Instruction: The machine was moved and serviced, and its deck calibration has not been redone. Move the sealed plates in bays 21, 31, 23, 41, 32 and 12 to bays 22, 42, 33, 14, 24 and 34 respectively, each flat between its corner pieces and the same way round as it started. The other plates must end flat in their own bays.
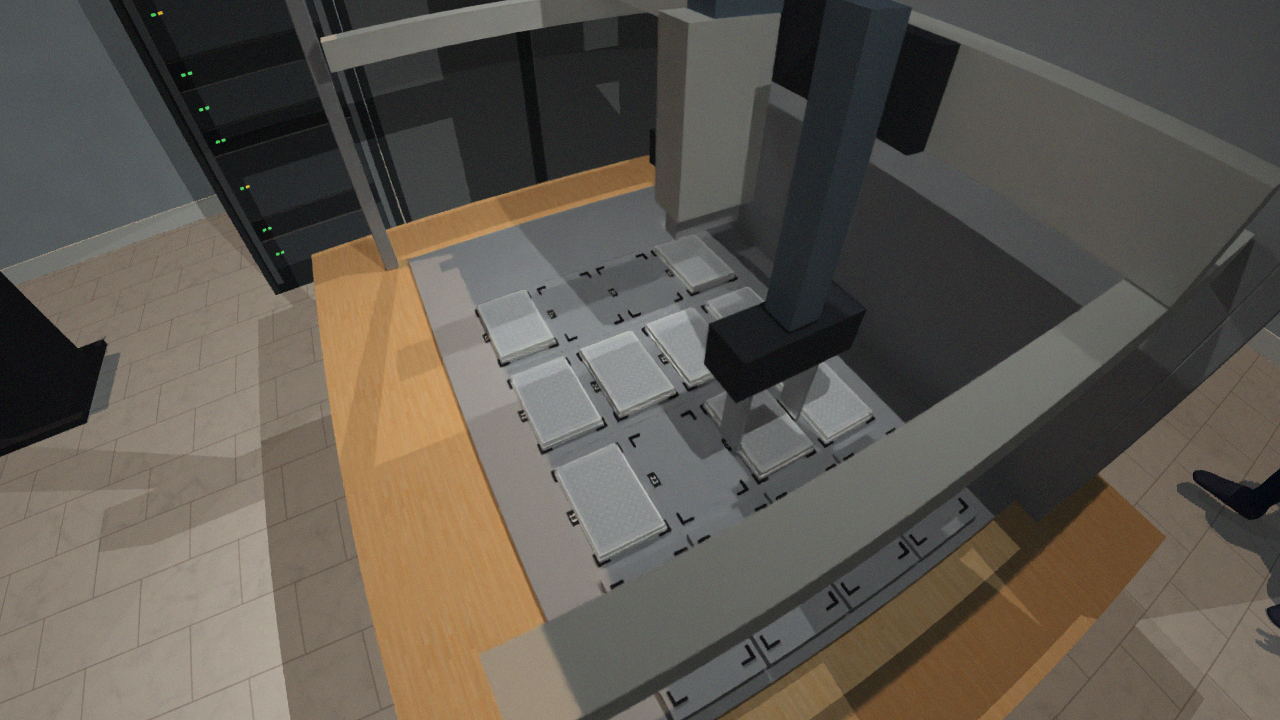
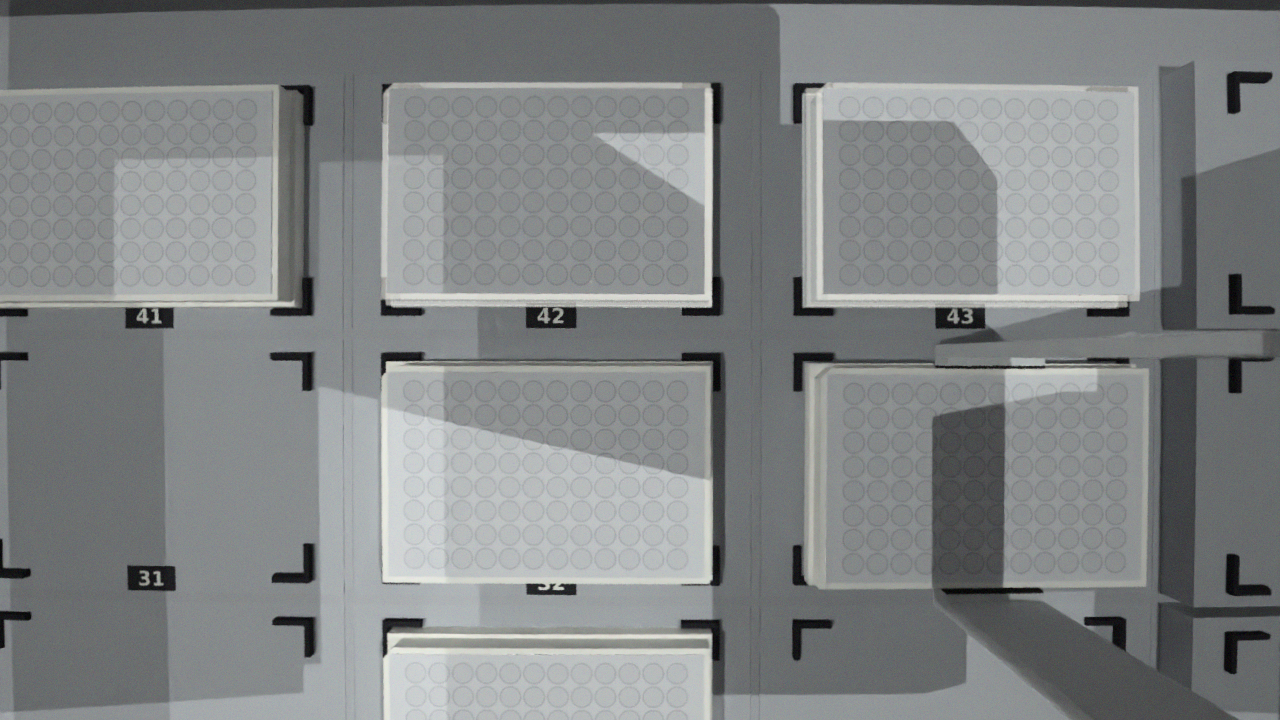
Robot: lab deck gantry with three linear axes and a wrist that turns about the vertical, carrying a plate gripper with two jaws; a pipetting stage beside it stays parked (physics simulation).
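Places are measured from the robot's base along level axes (x ahead, y left, z up), in millimetres.
Where they show: gripper, fingertip midpoint: (image 1: 759, 426) (image 2: 980, 474); robot's base at its link origin: (image 1: 475, 314).
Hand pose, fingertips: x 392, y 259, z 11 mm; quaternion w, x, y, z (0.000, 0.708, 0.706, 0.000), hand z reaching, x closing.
Each offset is from my fingertips to the top centre of the thing. "spot": to the spot under its first point.
My gripper (image 1: 765, 431) (image 2: 991, 476) is low at bay 33, its jaws against both long sides of a sealed plate @(dx -2, dy +0, dz +7 mm) (image 1: 780, 445) (image 2: 1060, 488). It is shut on this plate, which looks level within the bay's corner pieces; whether it touches the deck I cannot tell. Sealed plates lie in bay 41 @(spot: dx -321, dy +103, dz +4 mm) (image 1: 693, 262) (image 2: 187, 232), bay 42 @(spot: dx -211, dy +117, dz +4 mm) (image 1: 738, 298) (image 2: 546, 205), bay 32 @(spot: dx -172, dy -14, dz +4 mm) (image 1: 680, 342) (image 2: 546, 519), bay 22 @(spot: dx -158, dy -106, dz +4 mm) (image 1: 628, 372) (image 2: 546, 685) and bay 12 @(spot: dx -158, dy -216, dz +4 mm) (image 1: 554, 402). Bay 31 holds no plate.
A plate @(dx -2, dy +108, dz +4 mm) (image 1: 839, 407) (image 2: 1060, 223) lies in bay 43, beside the gripped one. Other plates lie in bay 11 @(spot: dx -322, dy -211, dz +4 mm) (image 1: 516, 324) and bay 13 @(spot: dx +4, dy -214, dz +4 mm) (image 1: 610, 501). A pale gantry beam (image 1: 805, 528) crosses in front and hides part of the deck. The parked pipetting stage (image 1: 716, 116) stands behind.
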